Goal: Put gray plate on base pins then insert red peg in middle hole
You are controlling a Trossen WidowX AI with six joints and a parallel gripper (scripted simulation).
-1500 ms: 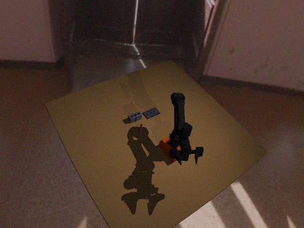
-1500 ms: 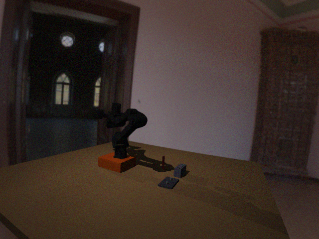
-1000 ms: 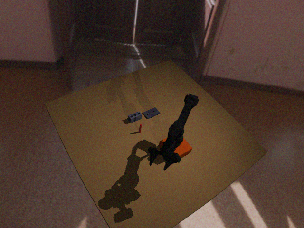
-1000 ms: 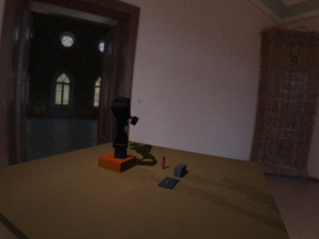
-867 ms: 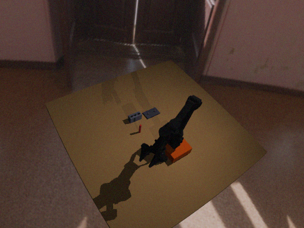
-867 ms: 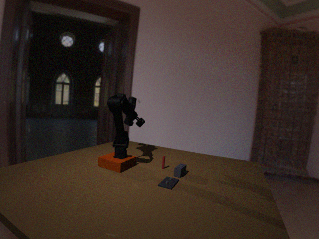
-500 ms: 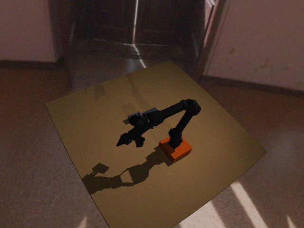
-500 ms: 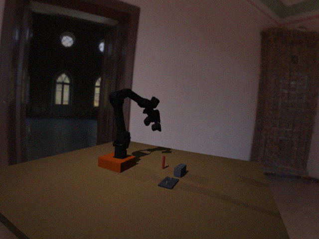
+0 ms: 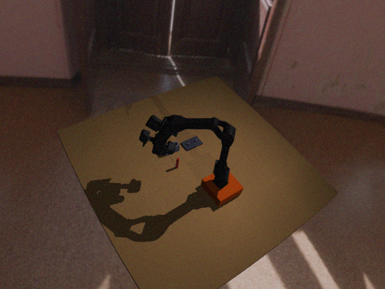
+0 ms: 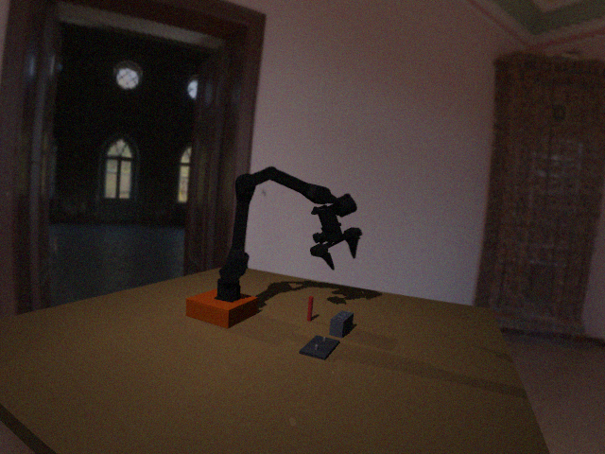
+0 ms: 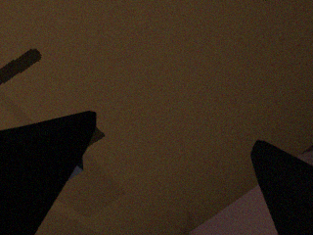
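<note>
My gripper tip is now 40 mm short of the gray plate, 180 mm to the left of it and 140 mm above it. From my gripper tip the other things lie so: red peg: 80 mm behind, 130 mm to the right, 140 mm below; gray base: 10 mm ahead, 320 mm to the right, 170 mm below.
</note>
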